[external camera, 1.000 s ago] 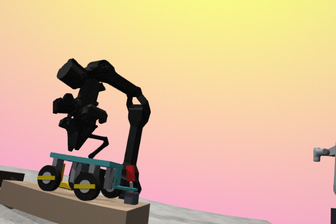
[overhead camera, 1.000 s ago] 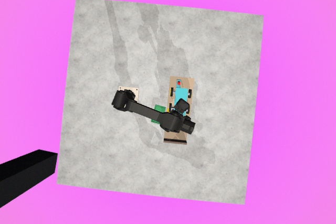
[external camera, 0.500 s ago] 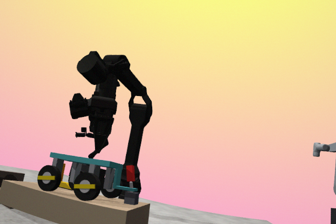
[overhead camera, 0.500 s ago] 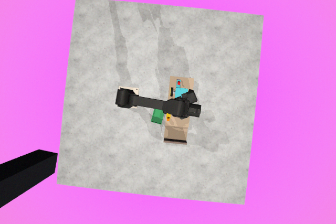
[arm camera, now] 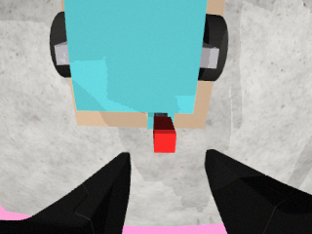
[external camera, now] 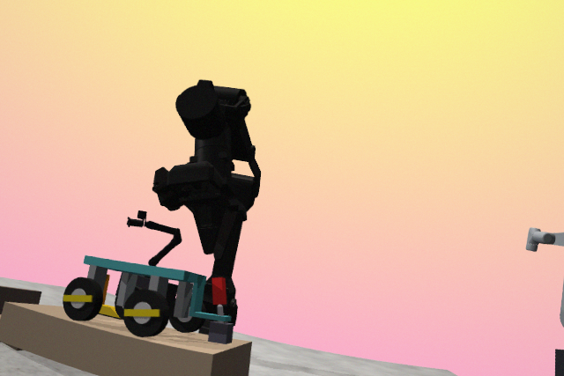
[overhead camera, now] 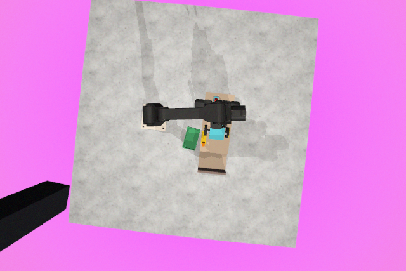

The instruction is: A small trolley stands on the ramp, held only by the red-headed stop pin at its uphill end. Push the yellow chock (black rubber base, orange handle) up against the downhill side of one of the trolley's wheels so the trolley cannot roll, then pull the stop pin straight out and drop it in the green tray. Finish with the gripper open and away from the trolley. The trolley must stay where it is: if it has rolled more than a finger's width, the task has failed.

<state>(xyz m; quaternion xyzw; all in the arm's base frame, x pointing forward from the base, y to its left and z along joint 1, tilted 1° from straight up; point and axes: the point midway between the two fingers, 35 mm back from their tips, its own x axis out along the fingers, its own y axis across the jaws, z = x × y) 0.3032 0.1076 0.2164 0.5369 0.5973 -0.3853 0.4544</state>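
The red-headed stop pin is 2 cm to the left of my gripper tip and 6 cm below it. Also, from my gripper tip: yellow chock (3 cm behind, 18 cm to the right, 11 cm below); then tan ramp (3 cm ahead, 9 cm to the right, 15 cm below); then trolley (3 cm ahead, 8 cm to the right, 8 cm below).
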